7 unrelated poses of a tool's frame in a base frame.
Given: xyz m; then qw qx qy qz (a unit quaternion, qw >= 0).
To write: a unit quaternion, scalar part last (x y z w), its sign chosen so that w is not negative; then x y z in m. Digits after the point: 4 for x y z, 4 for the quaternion.
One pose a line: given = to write
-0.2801 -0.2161 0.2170 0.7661 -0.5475 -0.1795 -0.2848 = -0.5475 -0.1795 -0.2848 0.7661 -0.2801 -0.2161 0.2170
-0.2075 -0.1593 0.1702 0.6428 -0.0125 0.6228 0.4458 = -0.0125 0.6228 0.4458 0.6428 -0.2075 -0.1593 0.1702
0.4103 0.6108 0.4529 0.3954 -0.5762 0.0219 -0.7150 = -0.5762 0.0219 -0.7150 0.3954 0.4103 0.6108 0.4529
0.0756 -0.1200 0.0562 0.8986 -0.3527 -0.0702 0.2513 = -0.3527 -0.0702 0.2513 0.8986 0.0756 -0.1200 0.0562
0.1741 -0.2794 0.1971 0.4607 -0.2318 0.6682 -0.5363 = -0.2318 0.6682 -0.5363 0.4607 0.1741 -0.2794 0.1971
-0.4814 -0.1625 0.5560 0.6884 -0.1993 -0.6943 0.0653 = -0.1993 -0.6943 0.0653 0.6884 -0.4814 -0.1625 0.5560
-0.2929 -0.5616 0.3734 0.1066 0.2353 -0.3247 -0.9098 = 0.2353 -0.3247 -0.9098 0.1066 -0.2929 -0.5616 0.3734
